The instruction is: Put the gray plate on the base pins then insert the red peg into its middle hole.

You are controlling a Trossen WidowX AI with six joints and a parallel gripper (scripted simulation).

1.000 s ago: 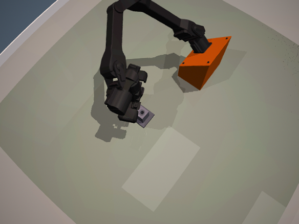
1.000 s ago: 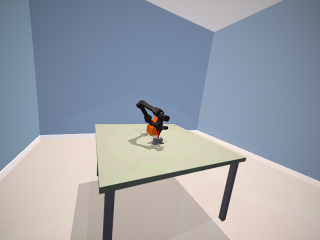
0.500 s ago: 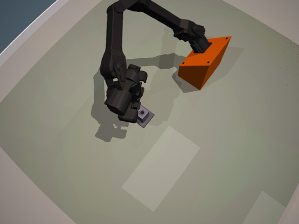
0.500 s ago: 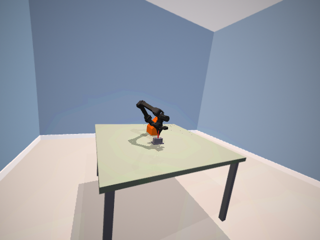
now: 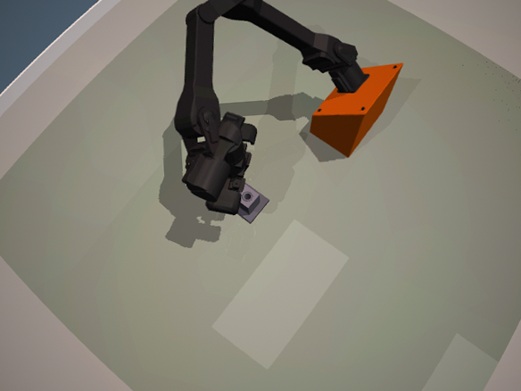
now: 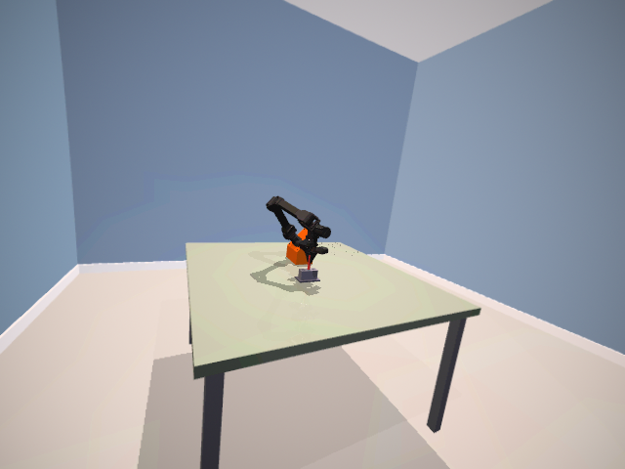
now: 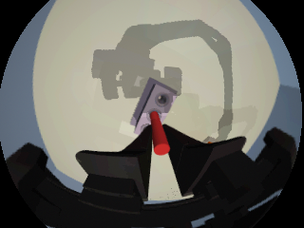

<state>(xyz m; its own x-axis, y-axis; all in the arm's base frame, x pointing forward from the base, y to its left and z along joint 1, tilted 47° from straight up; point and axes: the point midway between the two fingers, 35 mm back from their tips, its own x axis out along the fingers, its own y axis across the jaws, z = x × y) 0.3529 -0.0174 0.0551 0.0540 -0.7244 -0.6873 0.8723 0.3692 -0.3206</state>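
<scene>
My gripper tip is right at the red peg. From my gripper tip the other things lie so: base (90 mm below); gray plate (50 mm below).
</scene>
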